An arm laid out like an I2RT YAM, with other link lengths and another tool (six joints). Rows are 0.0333 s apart.
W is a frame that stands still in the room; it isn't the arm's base.
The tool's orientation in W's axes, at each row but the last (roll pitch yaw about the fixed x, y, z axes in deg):
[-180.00 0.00 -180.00]
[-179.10 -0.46 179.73]
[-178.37 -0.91 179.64]
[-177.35 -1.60 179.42]
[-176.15 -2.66 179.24]
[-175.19 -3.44 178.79]
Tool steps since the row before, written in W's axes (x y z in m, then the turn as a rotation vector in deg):
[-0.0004 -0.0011 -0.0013 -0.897 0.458 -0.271]
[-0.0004 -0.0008 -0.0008 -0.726 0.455 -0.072]
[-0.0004 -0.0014 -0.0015 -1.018 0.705 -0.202]
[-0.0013 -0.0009 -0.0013 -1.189 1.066 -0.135]
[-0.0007 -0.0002 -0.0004 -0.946 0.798 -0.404]
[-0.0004 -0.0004 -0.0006 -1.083 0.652 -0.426]
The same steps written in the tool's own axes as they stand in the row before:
[0.0004 -0.0011 0.0013 0.897 0.458 0.271]
[0.0004 -0.0008 0.0008 0.728 0.453 0.071]
[0.0004 -0.0014 0.0015 1.019 0.705 0.198]
[0.0013 -0.0009 0.0014 1.195 1.061 0.120]
[0.0007 -0.0002 0.0004 0.937 0.814 0.394]
[0.0004 -0.0004 0.0007 1.069 0.668 0.437]

